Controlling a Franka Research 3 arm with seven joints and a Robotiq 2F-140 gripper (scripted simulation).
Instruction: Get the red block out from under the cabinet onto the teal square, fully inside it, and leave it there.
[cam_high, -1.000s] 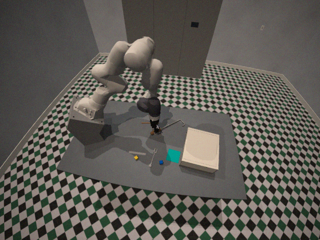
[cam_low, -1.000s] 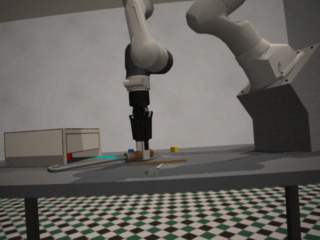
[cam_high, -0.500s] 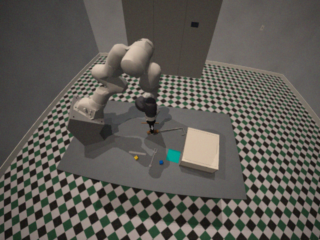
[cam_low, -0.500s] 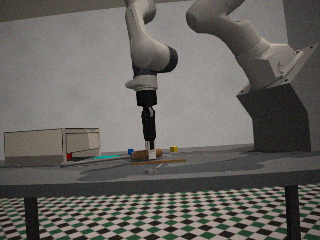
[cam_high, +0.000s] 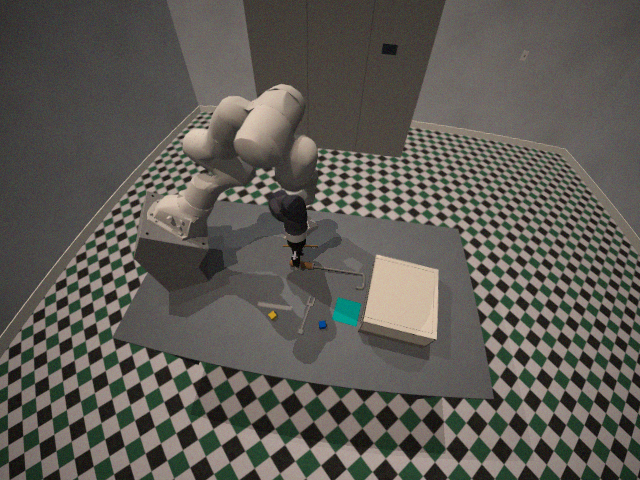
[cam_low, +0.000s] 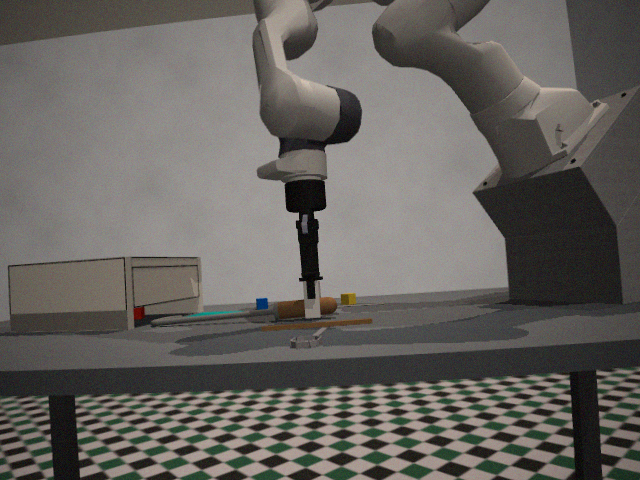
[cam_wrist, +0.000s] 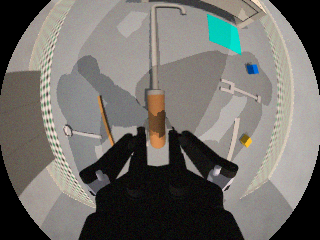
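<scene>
My gripper is now 120 mm to the right of the thin wooden rod and 30 mm above it. Round my hand: grey forked tool (50 mm ahead, 240 mm to the right, 30 mm below); then grey stick (90 mm behind, 200 mm to the right, 40 mm below); then hook tool (140 mm ahead, 50 mm to the right, 20 mm below).
</scene>
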